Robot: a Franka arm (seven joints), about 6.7 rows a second.
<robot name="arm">
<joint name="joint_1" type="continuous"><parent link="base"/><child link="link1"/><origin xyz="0 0 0.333"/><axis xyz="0 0 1"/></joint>
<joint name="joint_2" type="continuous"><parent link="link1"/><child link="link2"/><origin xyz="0 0 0" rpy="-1.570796 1.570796 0"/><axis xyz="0 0 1"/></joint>
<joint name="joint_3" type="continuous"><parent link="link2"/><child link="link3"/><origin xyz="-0.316 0 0" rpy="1.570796 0 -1.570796"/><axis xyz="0 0 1"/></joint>
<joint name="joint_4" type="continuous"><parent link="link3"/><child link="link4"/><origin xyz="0.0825 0 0" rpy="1.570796 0 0"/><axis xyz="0 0 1"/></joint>
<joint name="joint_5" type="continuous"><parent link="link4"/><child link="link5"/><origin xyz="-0.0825 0.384 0" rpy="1.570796 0 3.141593"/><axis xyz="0 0 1"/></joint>
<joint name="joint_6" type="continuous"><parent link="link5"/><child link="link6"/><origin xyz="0 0 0" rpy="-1.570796 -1.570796 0"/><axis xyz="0 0 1"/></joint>
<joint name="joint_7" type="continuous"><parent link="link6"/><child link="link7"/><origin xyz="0 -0.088 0" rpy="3.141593 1.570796 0"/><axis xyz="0 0 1"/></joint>
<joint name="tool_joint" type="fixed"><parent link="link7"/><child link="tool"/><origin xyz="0 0 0.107" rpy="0 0 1.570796"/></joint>
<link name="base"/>
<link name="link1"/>
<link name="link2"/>
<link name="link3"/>
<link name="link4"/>
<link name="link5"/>
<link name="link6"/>
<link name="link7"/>
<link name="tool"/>
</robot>
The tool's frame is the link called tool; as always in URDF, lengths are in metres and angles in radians. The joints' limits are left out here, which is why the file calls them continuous.
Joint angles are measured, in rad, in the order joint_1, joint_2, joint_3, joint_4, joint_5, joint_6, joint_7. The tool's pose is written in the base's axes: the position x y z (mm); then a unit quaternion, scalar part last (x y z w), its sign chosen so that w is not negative. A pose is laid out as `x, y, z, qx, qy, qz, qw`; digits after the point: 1 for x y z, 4 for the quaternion.
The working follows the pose.
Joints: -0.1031 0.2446 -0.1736 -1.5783 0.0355 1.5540 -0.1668
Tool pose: 585.4, -152.7, 479.1, -0.9896, 0.0567, 0.1297, 0.0257
Where each joint sits with the arm in this pose, in the base's axes (m; each line is computed from the numbers above, not from the rounded line before):
joint_1: 0.0000 0.0000 0.3330
joint_2: 0.0000 0.0000 0.3330
joint_3: 0.0761 -0.0079 0.6396
joint_4: 0.1531 -0.0302 0.6199
joint_5: 0.5310 -0.1361 0.6054
joint_6: 0.5310 -0.1361 0.6054
joint_7: 0.6126 -0.1597 0.5824
the tool: 0.5854 -0.1527 0.4791

